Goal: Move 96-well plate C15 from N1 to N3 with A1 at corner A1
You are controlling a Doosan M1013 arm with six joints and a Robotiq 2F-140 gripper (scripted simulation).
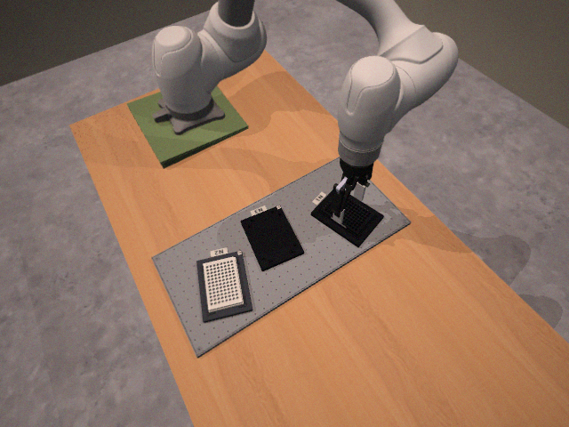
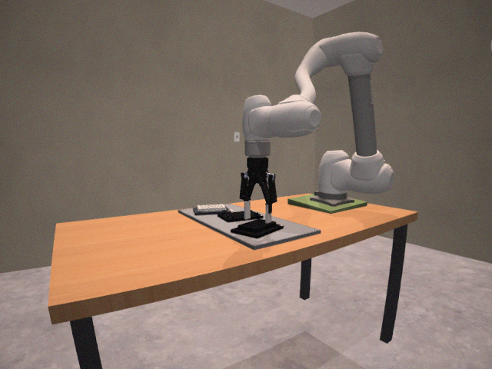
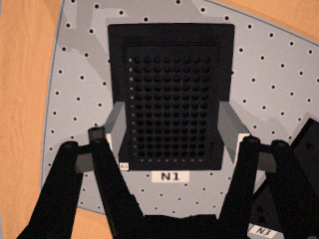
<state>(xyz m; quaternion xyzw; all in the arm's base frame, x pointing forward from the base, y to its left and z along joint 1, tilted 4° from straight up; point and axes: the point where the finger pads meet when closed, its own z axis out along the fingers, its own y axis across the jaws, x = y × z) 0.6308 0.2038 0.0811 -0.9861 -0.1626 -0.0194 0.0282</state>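
Now: the black 96-well plate C15 4 cm below my hand. From my hand the other things lie so: black plate nest N1: 6 cm below; then black landing nest N3: 5 cm behind, 21 cm to the right, 6 cm below; then N1 label: 9 cm behind, 3 cm to the right, 6 cm below.
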